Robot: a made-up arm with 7 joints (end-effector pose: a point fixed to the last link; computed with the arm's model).
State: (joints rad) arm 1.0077 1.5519 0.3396 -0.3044 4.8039 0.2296 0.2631
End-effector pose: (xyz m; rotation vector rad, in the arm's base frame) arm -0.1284 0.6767 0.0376 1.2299 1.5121 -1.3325
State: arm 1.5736 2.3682 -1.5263 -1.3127 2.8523 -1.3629 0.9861
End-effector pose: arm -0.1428 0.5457 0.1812 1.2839 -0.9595 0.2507
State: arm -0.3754 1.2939 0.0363 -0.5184 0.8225 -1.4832 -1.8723
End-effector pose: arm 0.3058 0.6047 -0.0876 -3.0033 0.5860 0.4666
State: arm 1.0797 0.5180 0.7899 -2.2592 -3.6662 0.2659 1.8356
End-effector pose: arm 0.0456 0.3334 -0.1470 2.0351 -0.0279 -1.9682
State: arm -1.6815 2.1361 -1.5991 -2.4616 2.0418 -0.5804 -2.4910
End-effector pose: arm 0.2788 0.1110 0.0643 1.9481 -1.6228 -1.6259
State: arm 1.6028 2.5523 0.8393 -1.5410 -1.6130 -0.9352 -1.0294
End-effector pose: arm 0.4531 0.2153 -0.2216 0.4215 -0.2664 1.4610
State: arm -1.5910 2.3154 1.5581 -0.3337 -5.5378 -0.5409 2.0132
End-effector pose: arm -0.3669 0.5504 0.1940 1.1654 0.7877 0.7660
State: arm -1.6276 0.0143 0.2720 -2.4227 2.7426 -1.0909 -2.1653
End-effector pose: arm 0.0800 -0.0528 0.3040 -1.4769 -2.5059 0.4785
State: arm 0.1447 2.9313 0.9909 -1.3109 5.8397 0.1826 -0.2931
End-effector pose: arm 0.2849 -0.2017 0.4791 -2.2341 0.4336 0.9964
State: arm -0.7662 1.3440 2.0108 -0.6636 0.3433 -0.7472 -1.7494
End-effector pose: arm 0.0514 0.6712 0.0396 2.0490 -0.5327 1.6945
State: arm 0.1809 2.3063 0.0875 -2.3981 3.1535 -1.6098 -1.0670
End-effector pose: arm 0.3198 0.0610 0.0205 0.7230 -1.8439 0.3188
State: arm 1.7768 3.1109 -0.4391 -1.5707 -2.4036 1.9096 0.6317
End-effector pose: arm 0.1948 0.4168 -0.2868 0.0754 1.6955 1.9864
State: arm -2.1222 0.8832 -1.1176 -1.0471 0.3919 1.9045 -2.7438
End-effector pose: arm 0.4498 -0.1341 0.4263 1.3486 1.3245 -2.1267
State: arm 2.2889 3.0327 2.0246 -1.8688 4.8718 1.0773 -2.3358
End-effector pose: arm 0.4063 -0.1539 -0.1870 -2.1039 -1.1512 0.6365
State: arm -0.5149 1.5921 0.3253 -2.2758 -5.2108 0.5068 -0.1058
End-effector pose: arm 0.2503 0.0625 0.2545 0.4536 -1.9551 -1.1157
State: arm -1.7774 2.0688 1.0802 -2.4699 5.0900 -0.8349 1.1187
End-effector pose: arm -0.2923 -0.0079 0.0847 -2.0471 0.3265 0.3308
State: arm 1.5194 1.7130 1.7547 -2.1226 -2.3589 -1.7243 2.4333
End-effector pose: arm 0.3185 0.1941 0.1603 1.2382 0.2633 -0.8246
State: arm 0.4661 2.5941 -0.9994 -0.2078 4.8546 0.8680 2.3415
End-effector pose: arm 0.2055 0.4261 0.5027 2.4978 -0.0439 -1.5854
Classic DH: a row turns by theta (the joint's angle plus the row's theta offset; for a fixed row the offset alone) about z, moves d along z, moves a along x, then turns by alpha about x. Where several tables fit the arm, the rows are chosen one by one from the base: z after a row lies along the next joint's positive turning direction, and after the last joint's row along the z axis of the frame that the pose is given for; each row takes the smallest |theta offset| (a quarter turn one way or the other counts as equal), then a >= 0, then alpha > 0; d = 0 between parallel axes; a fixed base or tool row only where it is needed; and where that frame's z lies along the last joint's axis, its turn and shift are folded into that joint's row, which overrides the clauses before.
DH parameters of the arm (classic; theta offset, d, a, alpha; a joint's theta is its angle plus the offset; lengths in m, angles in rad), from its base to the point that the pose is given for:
base (fixed): 0 0 0 -1.2217
joint 1: 1.5708 0 0 1.5708
joint 2: 1.2217 0 0 -1.5708
joint 3: -1.5708 -0.3199 0.0359 -1.5708
joint 4: 0 0 -0.0443 1.5708
joint 5: 0 -0.3657 0 -1.5708
joint 6: 0 0 0 1.5708
joint 7: 0 0 0 0

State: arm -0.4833 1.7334 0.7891 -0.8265 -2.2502 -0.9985 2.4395
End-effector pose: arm 0.1341 0.5331 0.3656 0.9396 -1.2291 0.2287
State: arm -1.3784 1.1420 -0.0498 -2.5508 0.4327 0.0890 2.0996
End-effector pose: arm 0.0906 -0.0719 0.2544 -1.8781 -1.3484 -1.2319
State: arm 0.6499 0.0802 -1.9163 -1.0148 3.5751 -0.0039 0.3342
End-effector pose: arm -0.3594 -0.3130 -0.4247 0.2524 1.5137 2.1696
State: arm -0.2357 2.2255 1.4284 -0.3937 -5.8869 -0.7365 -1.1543
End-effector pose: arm -0.0585 0.4552 0.5126 -2.6408 1.0004 -0.4094
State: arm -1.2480 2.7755 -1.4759 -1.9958 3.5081 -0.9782 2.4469
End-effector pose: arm 0.1015 0.4010 0.1510 1.5939 0.5683 -0.7038
